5 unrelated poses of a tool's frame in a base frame.
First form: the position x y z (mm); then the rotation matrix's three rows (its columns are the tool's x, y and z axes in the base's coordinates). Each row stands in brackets.
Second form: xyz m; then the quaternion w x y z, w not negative. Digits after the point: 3 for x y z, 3 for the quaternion.
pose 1, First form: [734 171 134], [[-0.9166 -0.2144 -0.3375], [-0.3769 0.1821 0.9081], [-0.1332 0.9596 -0.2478]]
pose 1, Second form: 0.734 0.171 0.134 0.067 0.193 -0.766 -0.610
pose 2, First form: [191 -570 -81], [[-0.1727 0.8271 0.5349], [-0.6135 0.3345 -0.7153], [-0.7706 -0.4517 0.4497]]
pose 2, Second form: 0.191 -0.570 -0.081 0.635 0.104 0.514 -0.567
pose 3, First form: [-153 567 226], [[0.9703 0.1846 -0.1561], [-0.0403 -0.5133 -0.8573], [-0.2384 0.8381 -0.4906]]
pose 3, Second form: -0.153 0.567 0.226 0.492 0.862 0.042 -0.114
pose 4, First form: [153 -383 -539], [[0.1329 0.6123 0.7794], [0.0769 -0.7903 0.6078], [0.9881 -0.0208 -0.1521]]
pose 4, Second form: 0.153 -0.383 -0.539 0.218 -0.720 -0.239 -0.613
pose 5, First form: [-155 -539 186], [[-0.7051 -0.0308 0.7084], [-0.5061 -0.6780 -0.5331], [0.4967 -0.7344 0.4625]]
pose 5, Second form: -0.155 -0.539 0.186 0.141 -0.357 0.376 -0.843
